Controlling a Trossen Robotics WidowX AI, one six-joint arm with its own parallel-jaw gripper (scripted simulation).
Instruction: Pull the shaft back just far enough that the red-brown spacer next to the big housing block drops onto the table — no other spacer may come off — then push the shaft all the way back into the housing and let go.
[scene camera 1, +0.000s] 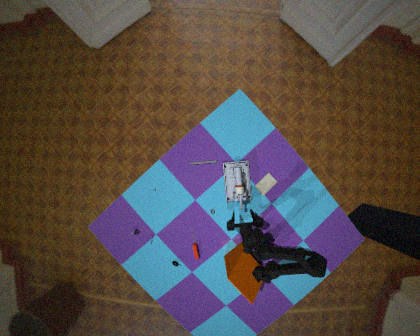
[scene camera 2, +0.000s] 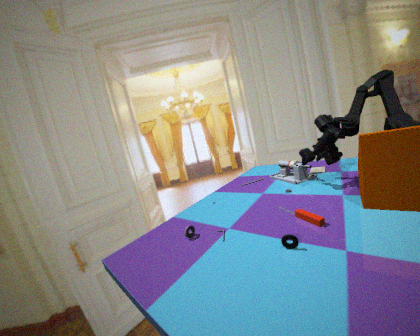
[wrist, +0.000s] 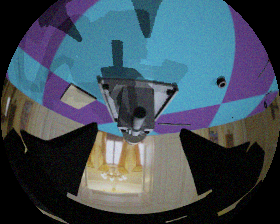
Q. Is the gripper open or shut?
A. Open.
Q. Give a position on a grey housing assembly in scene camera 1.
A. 235, 173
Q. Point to the gripper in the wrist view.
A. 140, 130
